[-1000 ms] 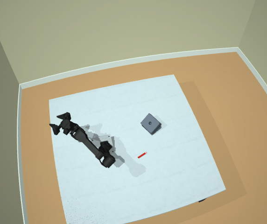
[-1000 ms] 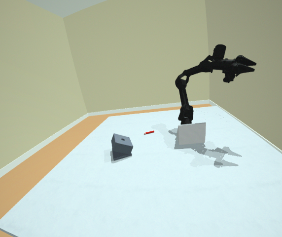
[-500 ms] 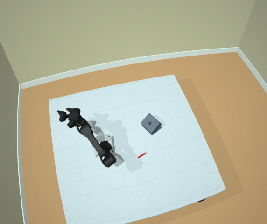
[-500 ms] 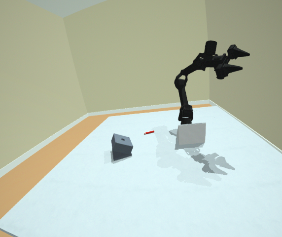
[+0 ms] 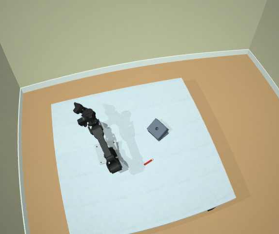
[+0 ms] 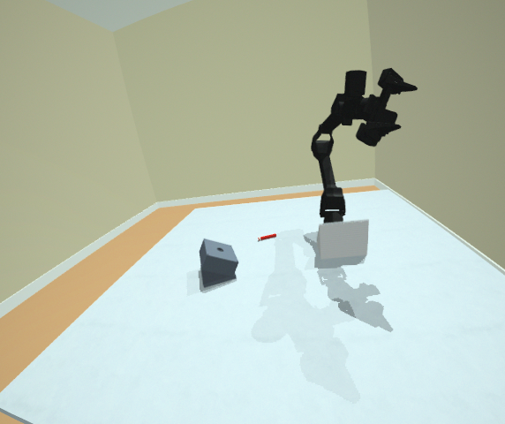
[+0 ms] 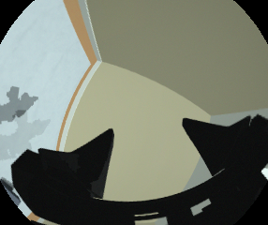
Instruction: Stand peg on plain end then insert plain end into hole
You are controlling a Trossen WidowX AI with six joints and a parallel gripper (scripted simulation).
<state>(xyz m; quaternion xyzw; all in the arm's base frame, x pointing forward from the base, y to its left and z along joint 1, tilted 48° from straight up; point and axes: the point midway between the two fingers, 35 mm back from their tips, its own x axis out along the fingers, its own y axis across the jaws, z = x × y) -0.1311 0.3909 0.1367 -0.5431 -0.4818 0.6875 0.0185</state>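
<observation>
The red peg is 45 cm below my gripper tip, 42 cm ahead of it and 32 cm to the right of it. The rest, counted from my gripper tip: grey sloped panel: 56 cm ahead, 40 cm below, 9 cm to the right.
</observation>
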